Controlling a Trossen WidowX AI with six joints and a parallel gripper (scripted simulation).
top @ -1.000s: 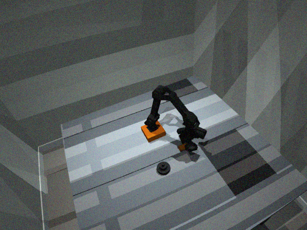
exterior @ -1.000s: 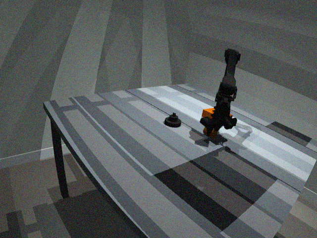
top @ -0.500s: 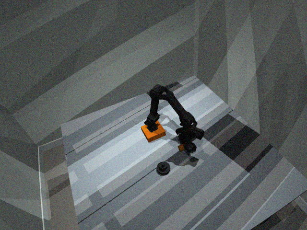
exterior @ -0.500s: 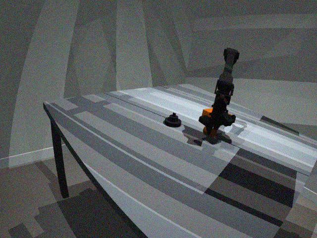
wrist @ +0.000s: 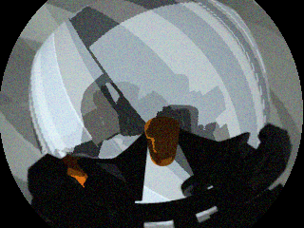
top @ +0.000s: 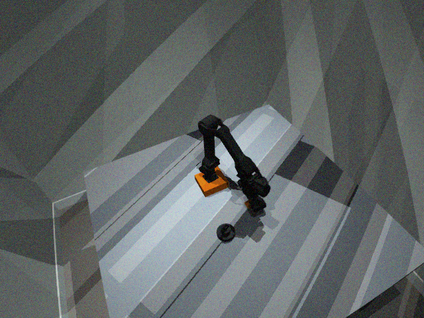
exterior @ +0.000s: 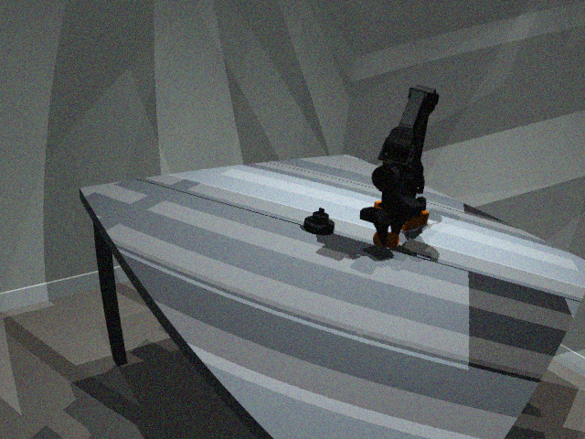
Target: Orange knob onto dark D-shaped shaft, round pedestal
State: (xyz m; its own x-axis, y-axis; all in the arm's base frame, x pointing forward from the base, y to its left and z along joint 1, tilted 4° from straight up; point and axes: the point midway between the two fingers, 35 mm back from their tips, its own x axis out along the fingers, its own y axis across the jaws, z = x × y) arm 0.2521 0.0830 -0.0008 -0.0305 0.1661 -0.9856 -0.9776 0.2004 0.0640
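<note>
Now: gripper tip 20 cm to the left of the dark round pedestal, 5 cm short of it and 1 cm below it. Round my gripper tip: orange knob 1 cm to the right, 1 cm above.
</note>
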